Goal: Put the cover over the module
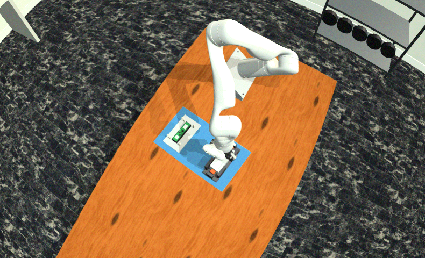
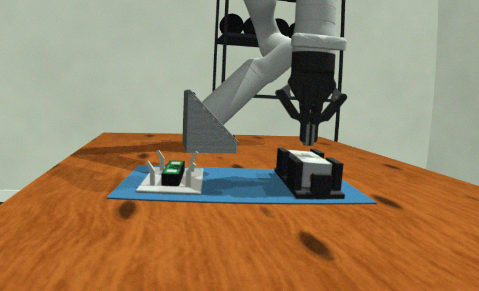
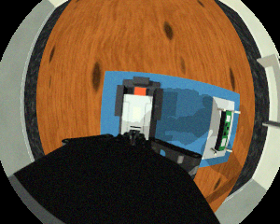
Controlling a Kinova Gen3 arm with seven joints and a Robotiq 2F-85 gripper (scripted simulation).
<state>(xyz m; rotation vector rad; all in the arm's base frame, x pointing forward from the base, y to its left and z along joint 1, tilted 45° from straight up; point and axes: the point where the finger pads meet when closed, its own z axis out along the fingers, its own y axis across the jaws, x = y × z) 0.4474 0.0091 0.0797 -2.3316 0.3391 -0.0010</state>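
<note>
Right now the cover is 6 cm below my hand.
</note>
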